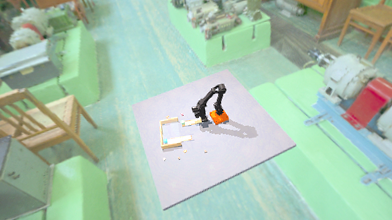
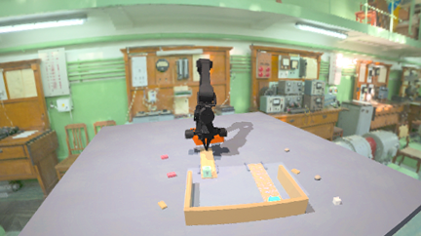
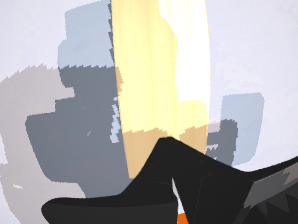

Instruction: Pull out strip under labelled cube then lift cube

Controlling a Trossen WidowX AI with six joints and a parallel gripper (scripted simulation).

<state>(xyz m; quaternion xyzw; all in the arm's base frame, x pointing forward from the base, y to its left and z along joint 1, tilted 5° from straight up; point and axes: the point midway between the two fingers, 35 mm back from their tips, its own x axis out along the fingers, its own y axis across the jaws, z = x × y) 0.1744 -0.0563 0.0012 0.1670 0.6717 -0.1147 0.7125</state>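
My gripper tip is now 90 mm short of the strip and 40 mm to the left of it.
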